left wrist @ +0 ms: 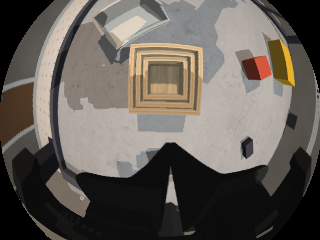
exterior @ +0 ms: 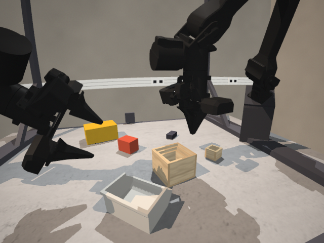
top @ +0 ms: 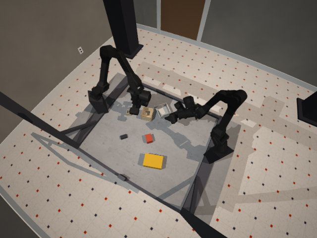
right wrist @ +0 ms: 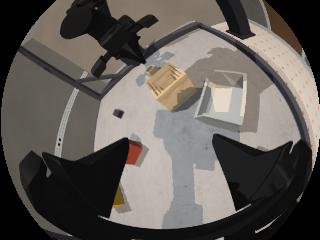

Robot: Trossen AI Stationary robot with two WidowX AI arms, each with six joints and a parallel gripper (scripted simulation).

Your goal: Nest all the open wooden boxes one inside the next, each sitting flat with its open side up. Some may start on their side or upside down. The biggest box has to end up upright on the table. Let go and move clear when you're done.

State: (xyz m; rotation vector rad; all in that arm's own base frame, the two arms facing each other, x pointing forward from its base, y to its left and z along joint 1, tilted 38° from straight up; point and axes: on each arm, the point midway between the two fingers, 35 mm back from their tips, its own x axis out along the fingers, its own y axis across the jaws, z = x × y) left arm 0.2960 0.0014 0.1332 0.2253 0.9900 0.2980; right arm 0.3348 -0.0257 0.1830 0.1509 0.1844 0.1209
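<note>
The small wooden box is 120 mm below my left hand, 90 mm to the left of it and 20 mm behind it. Also, from my left hand: red cube (160 mm to the right, 150 mm behind, 110 mm below); then small dark block (220 mm behind, 120 mm below, 20 mm to the left); then white bin (160 mm to the right, 100 mm below, 100 mm ahead).
</note>
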